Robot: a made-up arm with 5 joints. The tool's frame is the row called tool. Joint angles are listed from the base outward.
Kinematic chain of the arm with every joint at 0, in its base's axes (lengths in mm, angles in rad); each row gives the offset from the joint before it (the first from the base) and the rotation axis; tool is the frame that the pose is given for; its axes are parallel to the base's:
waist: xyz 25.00 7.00 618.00 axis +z
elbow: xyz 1.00 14.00 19.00 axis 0 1 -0.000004
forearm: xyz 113.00 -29.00 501.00 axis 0 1 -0.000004
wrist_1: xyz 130.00 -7.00 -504.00 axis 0 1 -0.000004
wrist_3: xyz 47.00 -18.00 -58.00 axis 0 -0.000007 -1
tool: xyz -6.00 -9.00 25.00
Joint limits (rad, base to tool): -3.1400..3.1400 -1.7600..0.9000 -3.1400..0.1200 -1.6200..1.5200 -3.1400..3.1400
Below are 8 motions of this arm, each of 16 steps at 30 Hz.
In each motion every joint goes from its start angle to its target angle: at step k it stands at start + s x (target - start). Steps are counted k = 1, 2, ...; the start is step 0. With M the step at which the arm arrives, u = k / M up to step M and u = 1 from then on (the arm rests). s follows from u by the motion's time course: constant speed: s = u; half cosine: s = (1 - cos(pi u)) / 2; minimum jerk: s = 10 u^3 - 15 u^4 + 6 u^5.
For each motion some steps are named. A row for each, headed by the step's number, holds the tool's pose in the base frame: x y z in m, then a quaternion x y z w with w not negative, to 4 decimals.
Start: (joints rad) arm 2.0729 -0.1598 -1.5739 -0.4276 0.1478
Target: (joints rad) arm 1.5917 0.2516 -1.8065 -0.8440 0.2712
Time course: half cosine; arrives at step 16
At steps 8, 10, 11, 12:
8: -0.0918 0.6273 1.3502 0.7747 -0.4749 0.3028 0.2875
10: -0.0415 0.6765 1.3208 0.7657 -0.5062 0.2715 0.2894
11: -0.0160 0.6969 1.3065 0.7611 -0.5203 0.2576 0.2893
12: 0.0077 0.7136 1.2934 0.7568 -0.5325 0.2455 0.2888

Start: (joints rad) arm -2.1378 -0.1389 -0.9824 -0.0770 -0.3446
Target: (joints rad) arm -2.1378 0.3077 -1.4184 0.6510 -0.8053
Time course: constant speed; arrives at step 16
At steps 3, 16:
3: -0.3655 -0.5118 1.0639 -0.4849 -0.1428 -0.6502 0.5673
16: -0.4627 -0.6648 0.9652 -0.2267 -0.0226 -0.6018 0.7655

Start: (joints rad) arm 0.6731 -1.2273 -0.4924 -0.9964 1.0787
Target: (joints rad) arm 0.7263 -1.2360 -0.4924 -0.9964 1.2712
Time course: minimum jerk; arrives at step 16
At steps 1, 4, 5, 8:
1: 0.0705 -0.0066 1.1605 0.7510 -0.6257 -0.0426 0.2068
4: 0.0700 -0.0065 1.1605 0.7588 -0.6163 -0.0439 0.2061
5: 0.0697 -0.0064 1.1605 0.7646 -0.6092 -0.0450 0.2055
8: 0.0683 -0.0061 1.1606 0.7882 -0.5789 -0.0492 0.2031

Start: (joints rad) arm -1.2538 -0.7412 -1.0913 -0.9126 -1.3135
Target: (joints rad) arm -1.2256 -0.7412 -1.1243 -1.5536 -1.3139
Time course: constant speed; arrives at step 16
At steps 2, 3, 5, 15, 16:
2: 0.0288 -0.1570 1.3887 -0.9469 -0.2814 0.0049 0.1554
3: 0.0283 -0.1546 1.3879 -0.9496 -0.2831 0.0044 0.1346
5: 0.0273 -0.1500 1.3859 -0.9537 -0.2861 0.0032 0.0927
15: 0.0238 -0.1323 1.3722 0.9487 0.2936 0.0051 0.1173
16: 0.0236 -0.1311 1.3705 0.9458 0.2937 0.0061 0.1382

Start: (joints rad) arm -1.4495 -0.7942 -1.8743 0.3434 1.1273
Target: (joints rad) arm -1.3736 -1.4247 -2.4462 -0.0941 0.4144
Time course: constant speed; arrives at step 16
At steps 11, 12, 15, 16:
11: -0.1517 0.7622 1.3599 0.3665 0.9174 -0.1317 0.0814
12: -0.1635 0.8044 1.3144 0.3811 0.9015 -0.1719 0.1122
15: -0.1975 0.9116 1.1613 0.4152 0.8386 -0.2803 0.2141
16: -0.2082 0.9403 1.1055 0.4229 0.8130 -0.3120 0.2506

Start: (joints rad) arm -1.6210 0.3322 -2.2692 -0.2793 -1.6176
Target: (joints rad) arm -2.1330 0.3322 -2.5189 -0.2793 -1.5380
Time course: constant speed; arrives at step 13
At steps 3, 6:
3: -0.1317 -0.6419 1.4637 -0.9030 0.0891 -0.0294 0.4193
6: -0.2007 -0.5968 1.4857 -0.9090 0.1358 -0.0543 0.3903

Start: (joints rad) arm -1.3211 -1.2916 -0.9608 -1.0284 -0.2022
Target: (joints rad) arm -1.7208 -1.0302 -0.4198 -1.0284 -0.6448
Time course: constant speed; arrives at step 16
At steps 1, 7, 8, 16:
1: -0.0598 0.1530 1.3225 0.7082 0.7046 -0.0236 0.0378
7: -0.0270 0.0240 1.2617 -0.8065 -0.5817 -0.0553 0.0901
8: -0.0256 0.0047 1.2483 -0.8191 -0.5586 -0.0681 0.1114
16: -0.0444 -0.1124 1.1154 -0.8752 -0.3577 -0.1668 0.2796

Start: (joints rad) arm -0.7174 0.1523 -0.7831 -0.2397 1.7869
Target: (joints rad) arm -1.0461 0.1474 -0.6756 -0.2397 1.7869
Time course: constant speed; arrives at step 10
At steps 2, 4, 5, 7, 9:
2: 0.4519 -0.4634 0.7846 0.1984 -0.3615 -0.8741 0.2568
4: 0.4152 -0.4850 0.7757 0.1821 -0.3594 -0.8861 0.2290
5: 0.3965 -0.4946 0.7713 0.1741 -0.3582 -0.8918 0.2149
7: 0.3583 -0.5118 0.7626 0.1584 -0.3551 -0.9023 0.1863
9: 0.3193 -0.5259 0.7541 0.1431 -0.3513 -0.9118 0.1572

